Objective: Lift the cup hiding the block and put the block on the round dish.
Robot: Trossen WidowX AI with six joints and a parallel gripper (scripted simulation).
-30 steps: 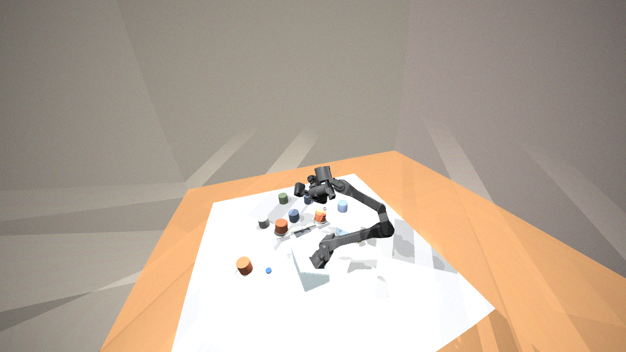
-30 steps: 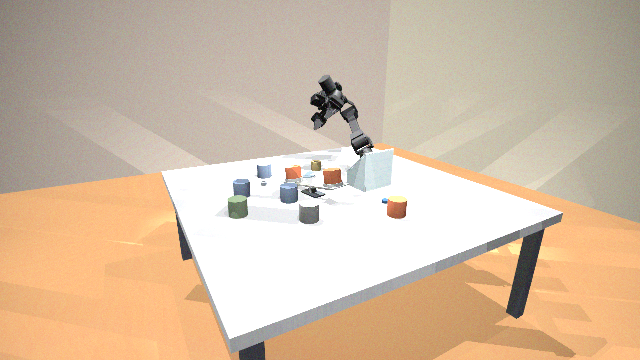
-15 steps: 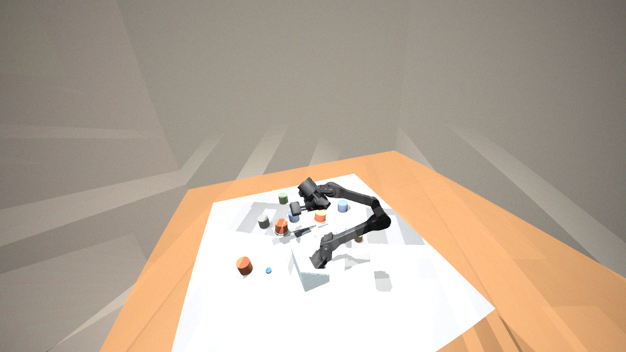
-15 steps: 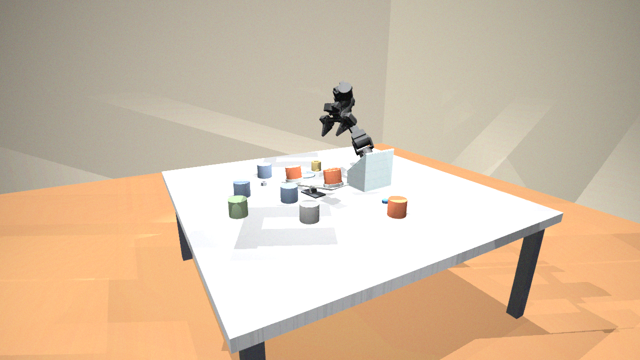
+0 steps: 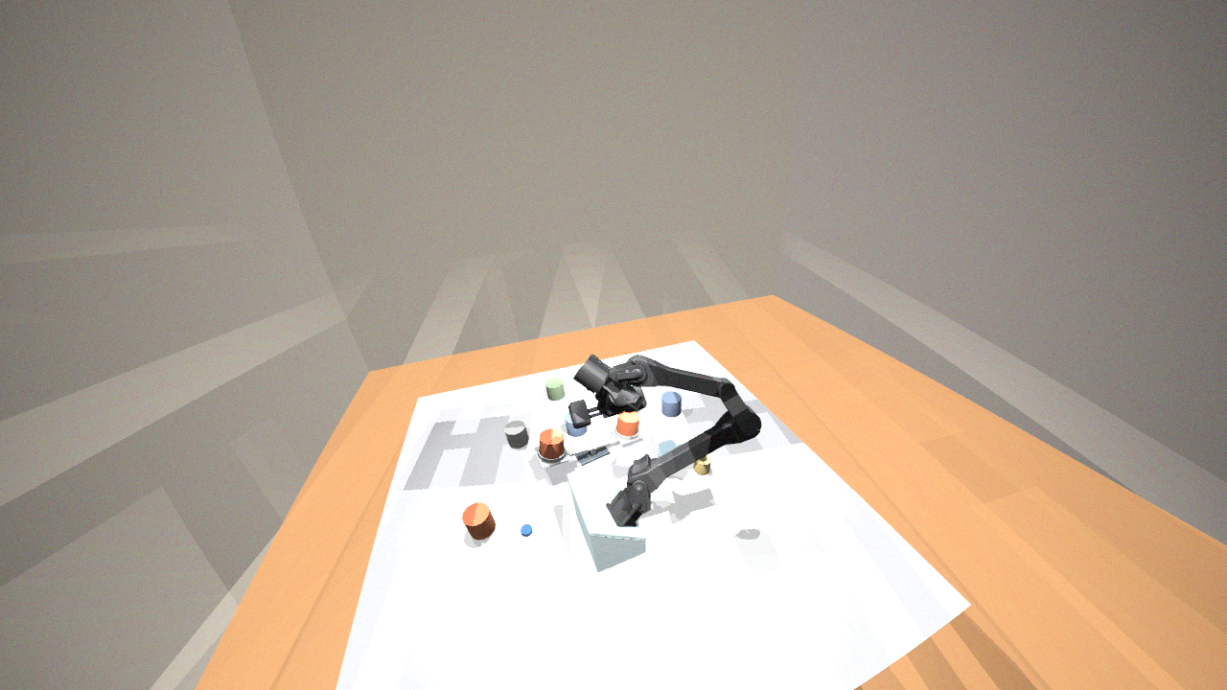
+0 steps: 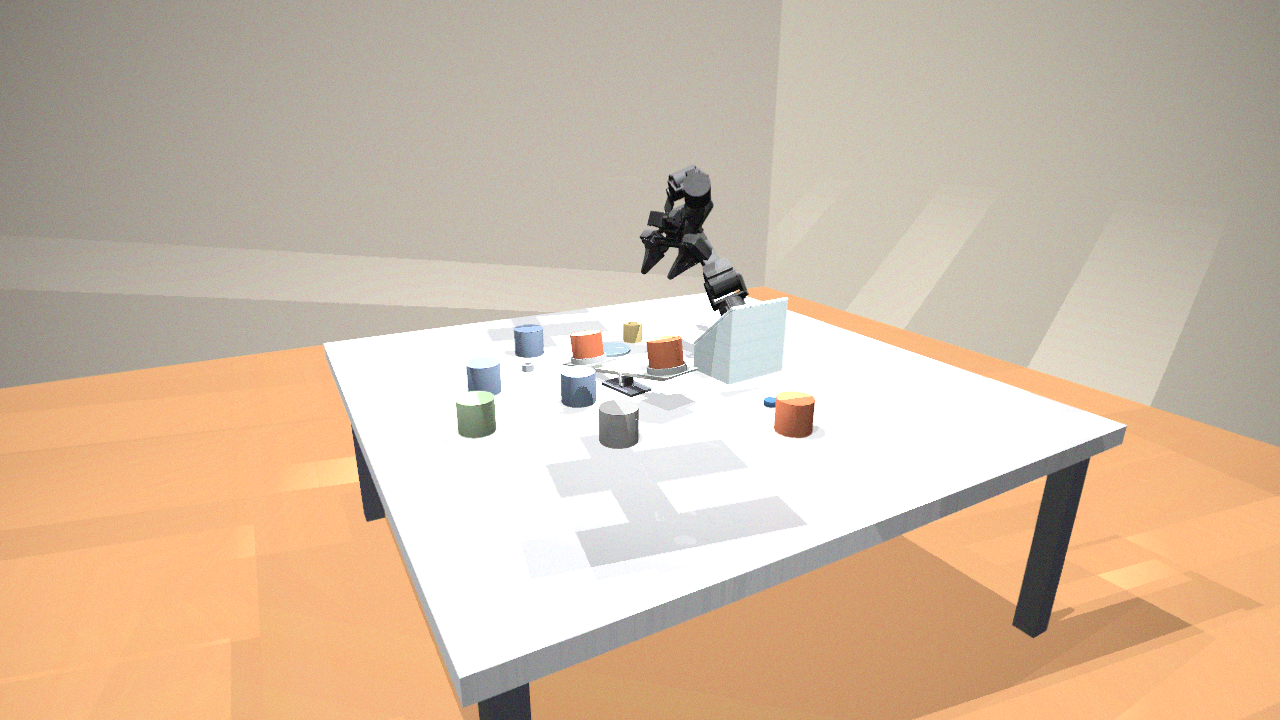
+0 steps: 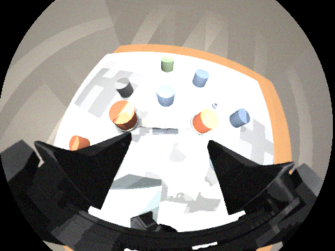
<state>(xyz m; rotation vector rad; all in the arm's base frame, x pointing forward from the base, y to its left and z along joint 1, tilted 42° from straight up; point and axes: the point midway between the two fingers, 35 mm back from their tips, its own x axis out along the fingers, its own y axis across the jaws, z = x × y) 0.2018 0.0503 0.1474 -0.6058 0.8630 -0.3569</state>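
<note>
Right now my gripper tip is 19 cm above the grey block, 12 cm to the left of it and 9 cm short of it. Also, from my gripper tip: balance 19 cm below, 9 cm ahead, 1 cm to the left; pale blue round dish 23 cm below, 21 cm to the right, 4 cm behind; small blue disc 27 cm to the left, 23 cm below, 8 cm behind.
</note>
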